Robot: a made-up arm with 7 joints. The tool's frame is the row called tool.
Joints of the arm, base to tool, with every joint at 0 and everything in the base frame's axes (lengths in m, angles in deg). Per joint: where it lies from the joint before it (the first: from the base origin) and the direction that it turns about. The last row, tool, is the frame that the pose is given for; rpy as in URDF.
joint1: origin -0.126 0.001 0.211 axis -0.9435 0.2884 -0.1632
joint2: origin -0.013 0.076 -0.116 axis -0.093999 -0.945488 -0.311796
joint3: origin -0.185 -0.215 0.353 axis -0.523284 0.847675 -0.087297
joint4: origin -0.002 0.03 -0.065 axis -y
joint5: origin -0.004 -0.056 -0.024 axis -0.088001 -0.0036 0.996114
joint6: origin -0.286 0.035 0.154 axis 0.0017 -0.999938 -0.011
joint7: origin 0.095 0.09 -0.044 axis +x
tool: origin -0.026 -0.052 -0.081 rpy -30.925 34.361 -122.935
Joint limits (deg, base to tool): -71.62..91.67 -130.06..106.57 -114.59..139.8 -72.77..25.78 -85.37..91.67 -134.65..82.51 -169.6..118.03
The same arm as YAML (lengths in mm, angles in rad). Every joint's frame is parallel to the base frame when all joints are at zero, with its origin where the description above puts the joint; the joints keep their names.
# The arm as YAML. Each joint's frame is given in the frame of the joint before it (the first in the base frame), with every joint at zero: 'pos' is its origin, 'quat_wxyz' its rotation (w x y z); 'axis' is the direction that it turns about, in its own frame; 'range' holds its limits. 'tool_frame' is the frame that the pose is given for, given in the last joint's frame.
length_unit: mm
angle_unit: rad
joints:
  - joint: joint1
    pos: [-126.0, 1.0, 211.0]
    quat_wxyz: [1.0, 0.0, 0.0, 0.0]
    axis: [-0.9435, 0.2884, -0.1632]
    range: [-1.25, 1.5999]
  - joint: joint2
    pos: [-13.0, 76.0, -116.0]
    quat_wxyz: [1.0, 0.0, 0.0, 0.0]
    axis: [-0.093999, -0.945488, -0.311796]
    range: [-2.27, 1.86]
  - joint: joint3
    pos: [-185.0, -215.0, 353.0]
    quat_wxyz: [1.0, 0.0, 0.0, 0.0]
    axis: [-0.523284, 0.847675, -0.087297]
    range: [-2.0, 2.44]
  - joint: joint4
    pos: [-2.0, 30.0, -65.0]
    quat_wxyz: [1.0, 0.0, 0.0, 0.0]
    axis: [0.0, -1.0, 0.0]
    range: [-1.2701, 0.4499]
  - joint: joint5
    pos: [-4.0, -56.0, -24.0]
    quat_wxyz: [1.0, 0.0, 0.0, 0.0]
    axis: [-0.088001, -0.0036, 0.996114]
    range: [-1.49, 1.5999]
  - joint: joint6
    pos: [-286.0, 35.0, 154.0]
    quat_wxyz: [1.0, 0.0, 0.0, 0.0]
    axis: [0.0017, -0.999938, -0.011]
    range: [-2.3501, 1.4401]
  - joint: joint7
    pos: [95.0, 90.0, -44.0]
    quat_wxyz: [1.0, 0.0, 0.0, 0.0]
    axis: [1.0, 0.0, 0.0]
    range: [-2.9601, 2.06]
tool_frame:
  pos: [-26.0, -52.0, -81.0]
  quat_wxyz: [0.509013, 0.12845, 0.359761, -0.771349]

